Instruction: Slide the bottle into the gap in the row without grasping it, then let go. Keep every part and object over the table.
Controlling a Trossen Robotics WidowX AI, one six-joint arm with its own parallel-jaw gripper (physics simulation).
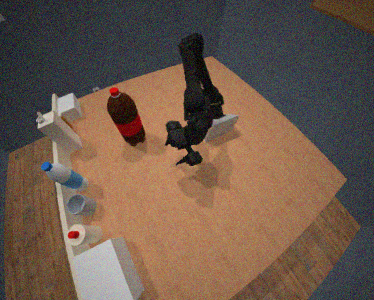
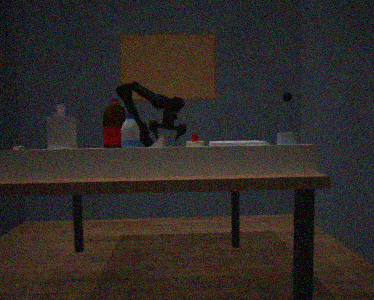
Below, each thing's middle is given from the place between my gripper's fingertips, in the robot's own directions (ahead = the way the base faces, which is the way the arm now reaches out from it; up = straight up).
Labels:
I see my gripper 24 cm to the left of the dark brown bottle (image 1: 122, 109), 7 cm short of it and 5 cm below it. Also, from my hand: blue-capped bottle (image 1: 59, 173): 39 cm ahead, 17 cm to the right, 1 cm above; then pale pump bottle (image 2: 61, 130): 40 cm to the right, 36 cm ahead, 3 cm above.

